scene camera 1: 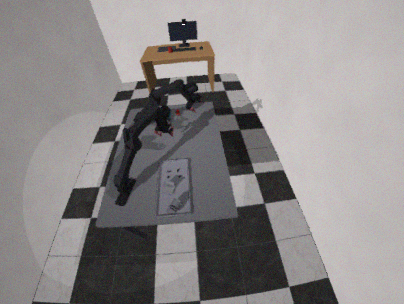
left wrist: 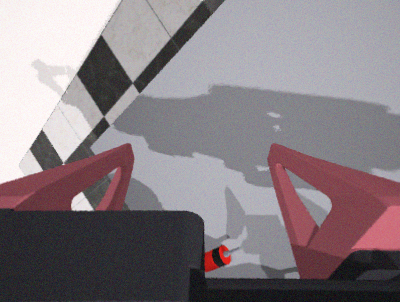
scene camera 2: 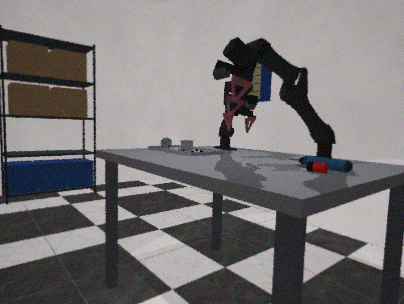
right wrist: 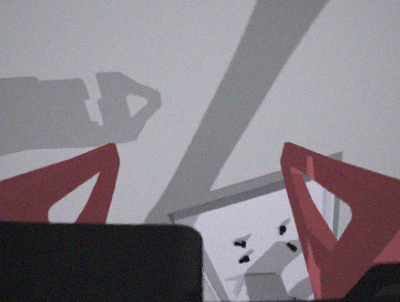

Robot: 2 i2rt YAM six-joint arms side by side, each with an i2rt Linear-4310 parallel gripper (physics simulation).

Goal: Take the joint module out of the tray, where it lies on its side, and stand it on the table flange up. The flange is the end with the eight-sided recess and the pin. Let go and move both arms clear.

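Places are measured from the left arm's base along level axes (x ahead, y left, z up), in metres.
Where they show: left gripper, between the fingertips: (scene camera 1: 198, 107) (left wrist: 200, 151) (scene camera 2: 231, 108); right gripper, between the fingertips: (scene camera 1: 166, 136) (scene camera 2: 238, 131) (right wrist: 199, 152); right arm's base, origin of its link: (scene camera 1: 126, 191) (scene camera 2: 224, 149).
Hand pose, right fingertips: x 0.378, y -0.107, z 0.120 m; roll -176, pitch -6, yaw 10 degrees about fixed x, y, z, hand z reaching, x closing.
After its pixels a point has its place.
The grey joint module (scene camera 1: 176, 204) @(x 0.669, y -0.548, z 0.061 m) (scene camera 2: 166, 142) @(x 0.658, y -0.522, z 0.040 m) lies on its side in the shallow tray (scene camera 1: 159, 197) @(x 0.524, y -0.531, z 0.004 m) (scene camera 2: 172, 150) @(x 0.649, y -0.329, z 0.011 m) (right wrist: 225, 202) @(x 0.447, y -0.247, z 0.009 m), near the tray's bottom end in scene camera 1. It does not show in the right wrist view. My left gripper (scene camera 1: 185, 110) (scene camera 2: 237, 97) (left wrist: 200, 151) @(x 0.523, y 0.198, z 0.204 m) is open and empty, above the table, well away from the tray. My right gripper (scene camera 1: 165, 133) @(x 0.378, y -0.107, z 0.120 m) (scene camera 2: 239, 123) (right wrist: 199, 152) @(x 0.378, y -0.107, z 0.120 m) is open and empty above the table, nearer the tray, beyond its top end in scene camera 1.
A grey block (scene camera 2: 187, 144) @(x 0.554, y -0.420, z 0.037 m) (right wrist: 265, 286) @(x 0.555, y -0.420, z 0.031 m) and several small black screws (right wrist: 240, 243) @(x 0.490, y -0.331, z 0.009 m) are in the tray. A red cylinder (scene camera 2: 317, 167) @(x 0.263, y 0.316, z 0.018 m) (left wrist: 219, 257) @(x 0.273, y 0.283, z 0.032 m) with a black band lies beside a blue cylinder (scene camera 2: 330, 162) @(x 0.183, y 0.275, z 0.029 m) on the table. The two grippers are close together.
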